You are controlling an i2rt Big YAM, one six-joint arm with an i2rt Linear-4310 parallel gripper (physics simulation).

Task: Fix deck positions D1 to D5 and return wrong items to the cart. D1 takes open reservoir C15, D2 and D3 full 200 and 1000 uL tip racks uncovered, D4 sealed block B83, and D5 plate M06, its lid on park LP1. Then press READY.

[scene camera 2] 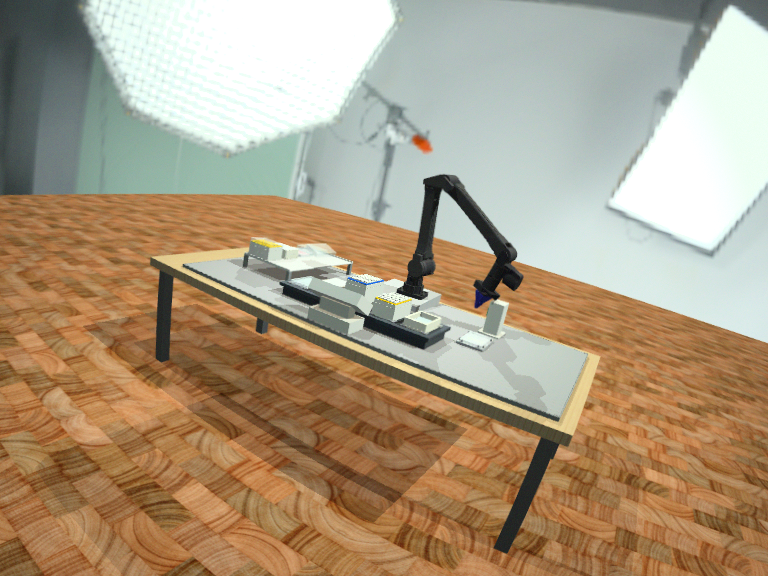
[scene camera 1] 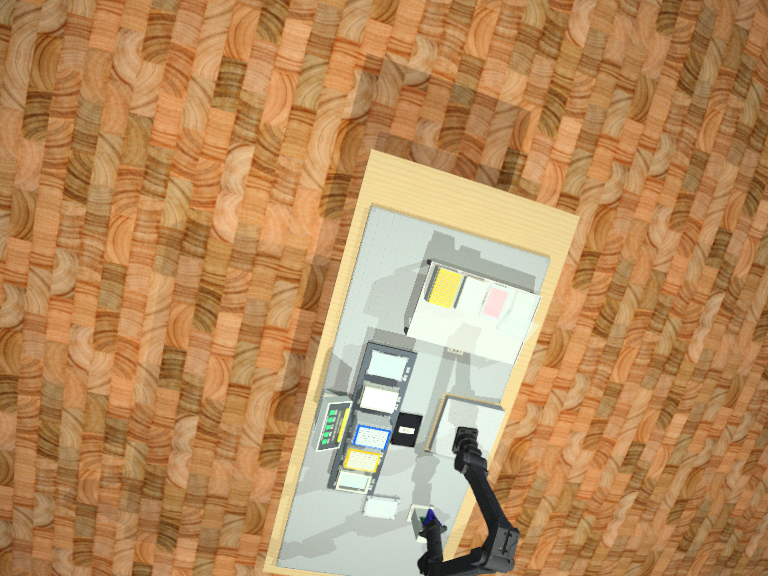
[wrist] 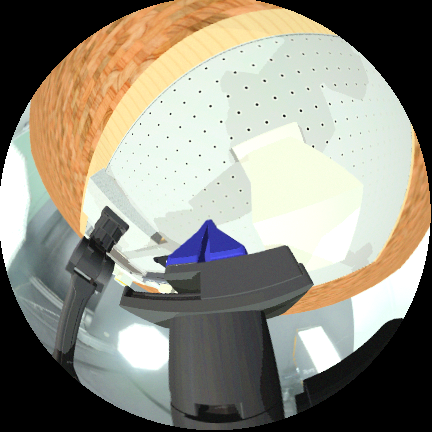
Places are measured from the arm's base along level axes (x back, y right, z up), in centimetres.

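Pixels of known places: gripper, fingertip midpoint: (scene camera 2: 475, 308) (scene camera 1: 430, 509) (wrist: 209, 223); arm's base, link origin: (scene camera 2: 412, 294) (scene camera 1: 464, 440) (wrist: 113, 222).
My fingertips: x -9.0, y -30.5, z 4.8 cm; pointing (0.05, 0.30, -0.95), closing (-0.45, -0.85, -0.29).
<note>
For each thing: its middle in the pictures, then the offset to it from my fingertips. "spot": a spot on its surface instead. Level surfaces: height alone.
- upright white box, body centre: (wrist: 291, 190) (scene camera 2: 495, 317) (scene camera 1: 423, 524) dx -0.9, dy -9.1, dz -1.1 cm
- open reservoir, body centre: (scene camera 2: 422, 321) (scene camera 1: 353, 480) dx -33.8, dy +9.9, dz -1.4 cm
- yellow tip rack, body centre: (scene camera 2: 392, 306) (scene camera 1: 361, 456) dx -32.7, dy +22.3, dz +0.3 cm
- blue tip rack, body centre: (scene camera 2: 363, 291) (scene camera 1: 370, 430) dx -31.5, dy +34.6, dz +1.9 cm
- white block, body centre: (scene camera 2: 334, 288) (scene camera 1: 378, 397) (wrist: 173, 293) dx -30.5, dy +47.0, dz -0.9 cm
- pale plate, body centre: (scene camera 1: 387, 366) (scene camera 2: 308, 282) dx -29.5, dy +59.3, dz -2.2 cm
- pale flat piece, body centre: (scene camera 2: 475, 339) (scene camera 1: 381, 508) dx -18.9, dy -6.8, dz -6.2 cm
- white cart shelf, surface spot: (scene camera 1: 459, 337) (scene camera 2: 311, 264) spot: dx -4.9, dy +74.4, dz -1.7 cm
- yellow rack, body centre: (scene camera 1: 445, 288) (scene camera 2: 266, 243) dx -16.2, dy +92.5, dz +4.3 cm
- pink plate, body centre: (scene camera 1: 495, 303) dx +5.2, dy +89.7, dz -0.4 cm
- clear item, body centre: (scene camera 1: 521, 310) dx +16.0, dy +88.5, dz -0.4 cm
- panel, surface height: dz +4.8 cm
- black square, surface spot: (scene camera 1: 406, 437) spot: dx -14.9, dy +28.0, dz -6.8 cm
My gripper (scene camera 1: 430, 515) (scene camera 2: 478, 301) (wrist: 209, 223) has blue fingertips, shut and empty. It is close to the upright white box (scene camera 2: 495, 319) (wrist: 305, 195); touching cannot be told. The box's READY face is largely hidden. On the dark deck (scene camera 2: 403, 330), from its near end in scene camera 1, stand an open reservoir (scene camera 1: 353, 481) (scene camera 2: 423, 321), a yellow tip rack (scene camera 1: 362, 460) (scene camera 2: 393, 300), a blue tip rack (scene camera 1: 372, 437) (scene camera 2: 364, 280), a white block (scene camera 1: 379, 398) and a pale plate (scene camera 1: 387, 364). A pale flat piece (scene camera 1: 380, 507) (scene camera 2: 475, 340) lies beyond the deck's near end. Labels are unreadable.
The white cart shelf (scene camera 1: 459, 337) (scene camera 2: 310, 265) holds a yellow rack (scene camera 1: 445, 288), a white box (scene camera 1: 470, 293), a pink plate (scene camera 1: 495, 301) and a clear item (scene camera 1: 522, 310). A panel (scene camera 1: 330, 425) with green marks stands beside the deck. A black square (scene camera 1: 406, 437) lies opposite.
</note>
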